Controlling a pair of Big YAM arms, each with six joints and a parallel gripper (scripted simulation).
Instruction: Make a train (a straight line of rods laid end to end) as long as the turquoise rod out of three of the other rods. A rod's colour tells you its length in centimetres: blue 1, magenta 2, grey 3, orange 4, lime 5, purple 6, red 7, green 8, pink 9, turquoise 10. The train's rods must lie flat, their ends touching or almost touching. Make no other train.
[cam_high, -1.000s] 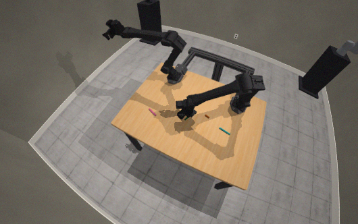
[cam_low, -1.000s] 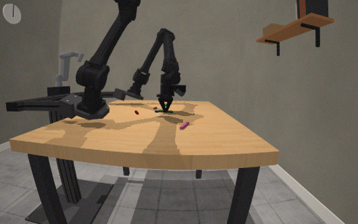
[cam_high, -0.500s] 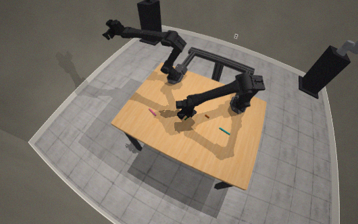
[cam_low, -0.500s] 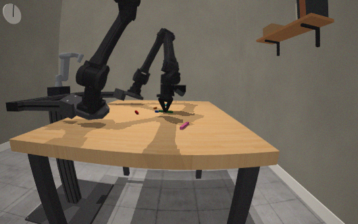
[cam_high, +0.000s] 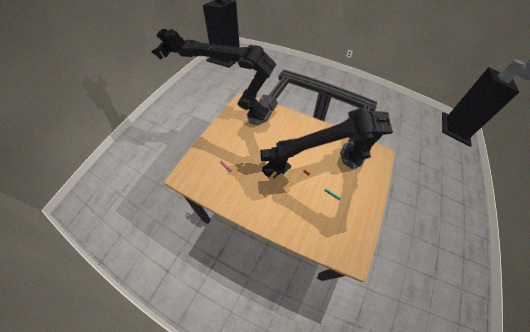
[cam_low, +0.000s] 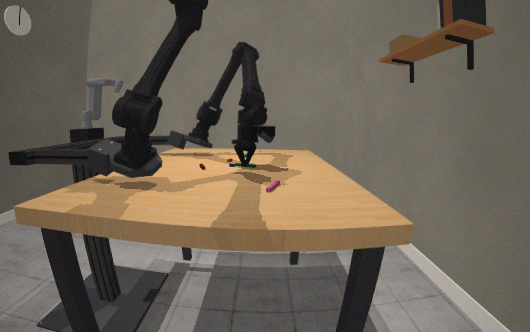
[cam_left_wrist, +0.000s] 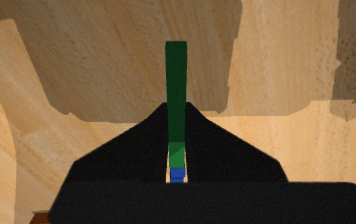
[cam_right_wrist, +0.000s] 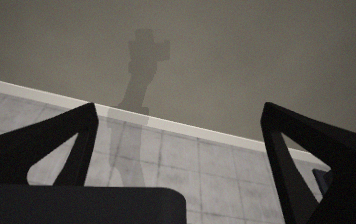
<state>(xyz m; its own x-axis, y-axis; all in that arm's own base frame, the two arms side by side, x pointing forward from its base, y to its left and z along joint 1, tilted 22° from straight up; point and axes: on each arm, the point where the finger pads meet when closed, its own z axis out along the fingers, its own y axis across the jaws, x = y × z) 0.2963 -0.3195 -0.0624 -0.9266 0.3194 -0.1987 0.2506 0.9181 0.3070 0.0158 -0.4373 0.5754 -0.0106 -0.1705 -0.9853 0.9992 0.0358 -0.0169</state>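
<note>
Right now the green rod is right at my left hand. Also, from my left hand: red rod: 15 cm behind, 3 cm to the right, 1 cm below; orange rod: 8 cm behind, 13 cm to the left, 1 cm below; pink rod: 11 cm ahead, 28 cm to the right, 1 cm below.
</note>
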